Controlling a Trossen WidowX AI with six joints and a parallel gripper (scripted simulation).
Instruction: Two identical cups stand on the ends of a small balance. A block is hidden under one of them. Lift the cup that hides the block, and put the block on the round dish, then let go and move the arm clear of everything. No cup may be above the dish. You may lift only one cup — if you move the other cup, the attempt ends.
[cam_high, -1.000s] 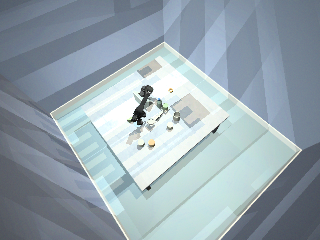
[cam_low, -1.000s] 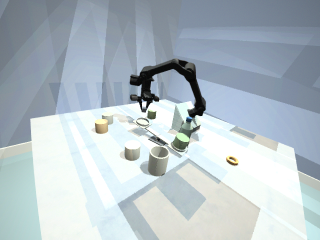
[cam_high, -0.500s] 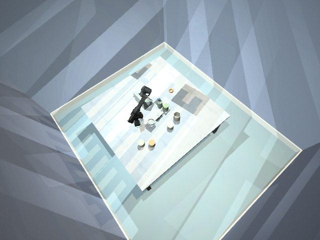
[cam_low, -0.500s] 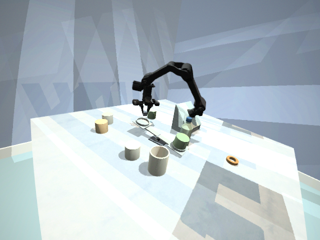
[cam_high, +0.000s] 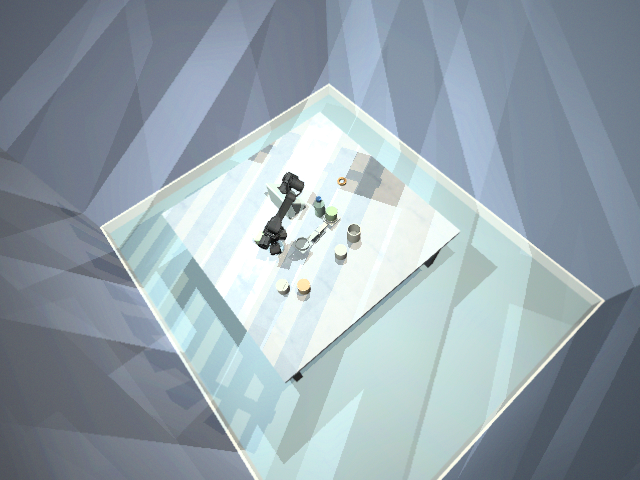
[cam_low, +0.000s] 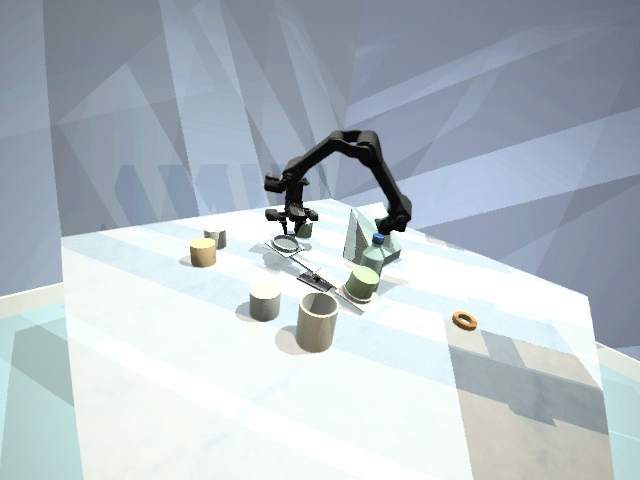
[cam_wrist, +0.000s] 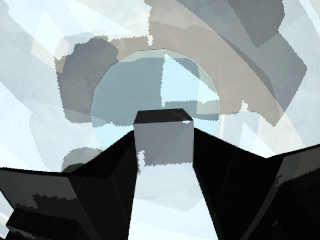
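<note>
My gripper tip is right at the grey block. Round my gripper tip: pale blue round dish (30 mm below); then tan cylinder (300 mm ahead, 10 mm to the left, 10 mm above); then blue-capped bottle (350 mm to the left, 80 mm above, 40 mm behind).
</note>
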